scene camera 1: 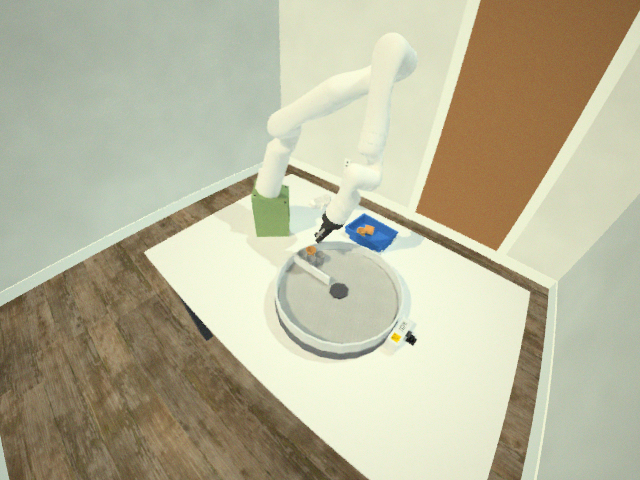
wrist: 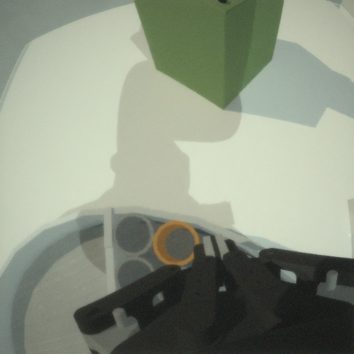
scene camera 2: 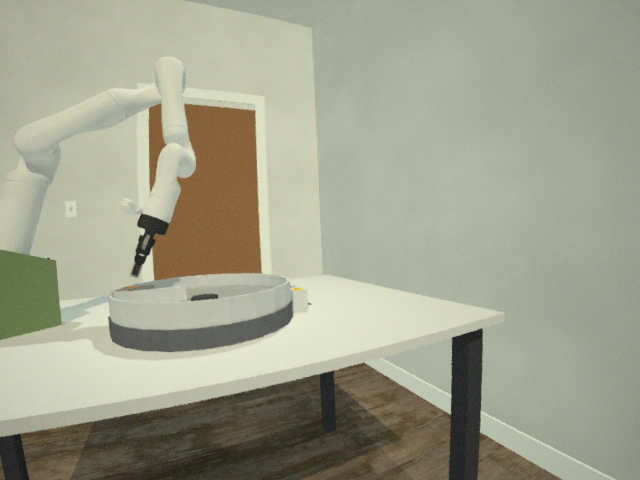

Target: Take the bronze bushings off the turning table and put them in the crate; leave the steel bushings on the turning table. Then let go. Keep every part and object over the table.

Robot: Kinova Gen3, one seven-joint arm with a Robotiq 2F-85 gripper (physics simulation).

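Pixels of known places: gripper, fingertip midpoint: (scene camera 1: 317, 241) (scene camera 2: 133, 277); arm's base, origin of the base link: (scene camera 1: 268, 191) (scene camera 2: 7, 253).
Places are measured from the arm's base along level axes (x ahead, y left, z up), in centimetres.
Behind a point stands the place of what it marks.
The turning table (scene camera 1: 356, 320) {x 52.8, y -27.5, z -13.7 cm} (scene camera 2: 201, 316) {x 37.1, y -40.4, z -12.8 cm} (wrist: 55, 300) is a round grey disc with a pale raised rim. A bronze bushing (scene camera 1: 310, 250) {x 26.2, y -9.9, z -11.9 cm} (scene camera 2: 129, 287) {x 27.1, y -9.6, z -10.1 cm} (wrist: 159, 245) stands upright on it near the rim, its hole facing up. Grey steel bushings stand close by: one (scene camera 1: 302, 253) {x 24.7, y -13.2, z -11.4 cm} (wrist: 150, 235) is beside the bronze one, and others (scene camera 1: 319, 255) {x 30.4, y -10.5, z -11.9 cm} are on the inner side. Bronze bushings (scene camera 1: 369, 229) {x 40.2, y 18.0, z -15.3 cm} (scene camera 1: 360, 231) {x 36.8, y 16.4, z -16.8 cm} lie in the blue crate (scene camera 1: 387, 240) {x 49.7, y 13.8, z -13.9 cm}. My gripper (scene camera 1: 317, 239) {x 28.3, y -8.3, z -7.7 cm} (scene camera 2: 134, 273) {x 28.3, y -8.3, z -7.7 cm} (wrist: 212, 247) is shut and empty, above the rim area near the bronze bushing. Its fingers hide part of the wrist view.
A straight white guide bar (scene camera 1: 315, 271) {x 33.3, y -18.8, z -10.8 cm} (scene camera 2: 160, 294) {x 33.2, y -18.8, z -11.3 cm} (wrist: 108, 250) runs from the rim inward beside the bushings. A dark hub (scene camera 1: 338, 290) {x 43.2, y -20.5, z -12.9 cm} (scene camera 2: 204, 297) {x 42.7, y -22.0, z -12.9 cm} is at the disc's centre. A control box (scene camera 1: 400, 334) {x 66.6, y -25.8, z -13.1 cm} (scene camera 2: 299, 300) {x 65.0, y -29.4, z -15.9 cm} adjoins the rim. The green arm base (scene camera 1: 271, 214) {x 4.8, y -4.9, z -6.9 cm} (scene camera 2: 25, 294) {x 4.2, y -5.2, z -9.8 cm} (wrist: 200, 45) stands behind.
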